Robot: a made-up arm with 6 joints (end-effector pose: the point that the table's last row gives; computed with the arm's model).
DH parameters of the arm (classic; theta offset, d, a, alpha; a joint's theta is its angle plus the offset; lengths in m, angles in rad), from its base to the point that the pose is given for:
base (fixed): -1.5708 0.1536 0 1.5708
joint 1: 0.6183 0 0.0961 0
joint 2: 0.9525 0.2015 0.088 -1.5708
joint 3: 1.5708 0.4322 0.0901 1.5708
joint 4: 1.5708 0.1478 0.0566 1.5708
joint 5: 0 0.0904 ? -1.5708
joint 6: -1.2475 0 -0.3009 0
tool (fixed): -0.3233 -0.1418 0 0
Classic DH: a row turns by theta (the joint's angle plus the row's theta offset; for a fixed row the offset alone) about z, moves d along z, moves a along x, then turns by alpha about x.
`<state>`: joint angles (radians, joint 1 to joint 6).
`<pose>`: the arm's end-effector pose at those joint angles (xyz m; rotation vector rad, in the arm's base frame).
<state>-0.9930 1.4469 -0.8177 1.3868 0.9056 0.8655</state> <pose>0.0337 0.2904 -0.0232 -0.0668 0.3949 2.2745</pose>
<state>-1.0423 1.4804 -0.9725 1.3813 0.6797 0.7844</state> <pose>0.0435 0.3094 0.0927 -0.5048 0.1903 2.2487</pose>
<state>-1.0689 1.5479 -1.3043 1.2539 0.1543 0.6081</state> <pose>-0.0937 0.3172 0.2821 -1.3603 -0.4375 1.9006</pose>
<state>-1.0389 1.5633 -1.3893 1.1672 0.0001 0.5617</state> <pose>-0.1594 0.3027 0.2937 -1.5490 -0.6453 1.7367</pose>
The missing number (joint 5, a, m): -0.0578
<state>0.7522 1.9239 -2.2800 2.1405 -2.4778 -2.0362</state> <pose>-0.4187 -0.5352 -0.2014 1.9547 0.8399 2.2177</pose>
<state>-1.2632 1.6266 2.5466 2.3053 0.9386 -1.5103</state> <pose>0.0329 0.1063 -0.0232 -0.9148 -2.7599 -0.2215</pose>
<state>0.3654 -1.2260 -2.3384 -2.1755 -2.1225 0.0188</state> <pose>-0.6083 0.3289 0.6703 1.2678 0.7004 -1.0245</pose>
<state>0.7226 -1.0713 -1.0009 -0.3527 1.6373 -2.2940</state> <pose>-0.3303 0.2792 0.9782 1.9663 1.3411 -0.7910</pose>
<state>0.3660 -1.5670 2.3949 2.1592 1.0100 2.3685</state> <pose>-0.1331 -0.0557 0.9751 -1.3386 0.7713 1.1011</pose>
